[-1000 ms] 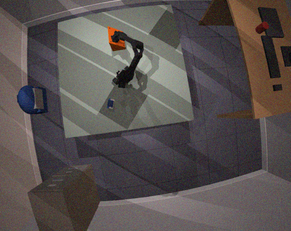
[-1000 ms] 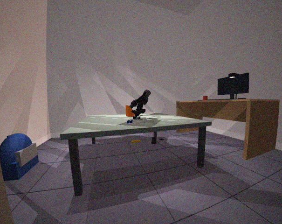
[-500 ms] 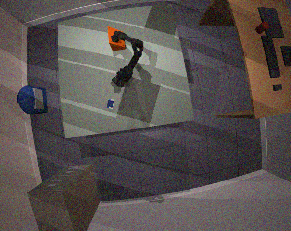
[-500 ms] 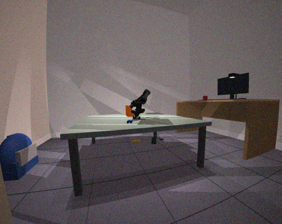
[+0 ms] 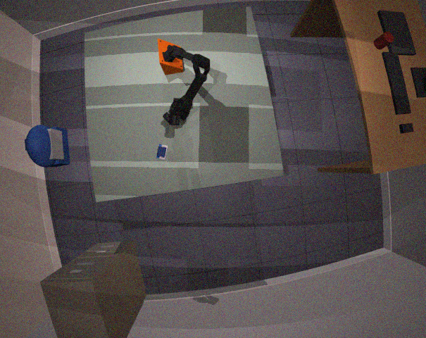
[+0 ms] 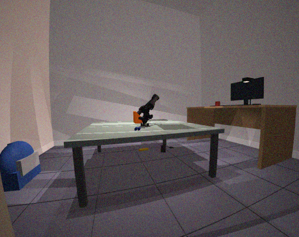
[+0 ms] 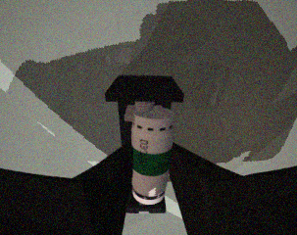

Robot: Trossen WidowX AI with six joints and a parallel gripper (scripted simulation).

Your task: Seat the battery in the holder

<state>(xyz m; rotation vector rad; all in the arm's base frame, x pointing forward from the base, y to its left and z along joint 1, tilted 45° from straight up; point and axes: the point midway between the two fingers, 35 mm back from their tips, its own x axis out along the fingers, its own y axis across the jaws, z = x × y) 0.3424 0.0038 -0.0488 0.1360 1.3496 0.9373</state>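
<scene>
Now: the battery 1 cm above my gripper tip.
</scene>
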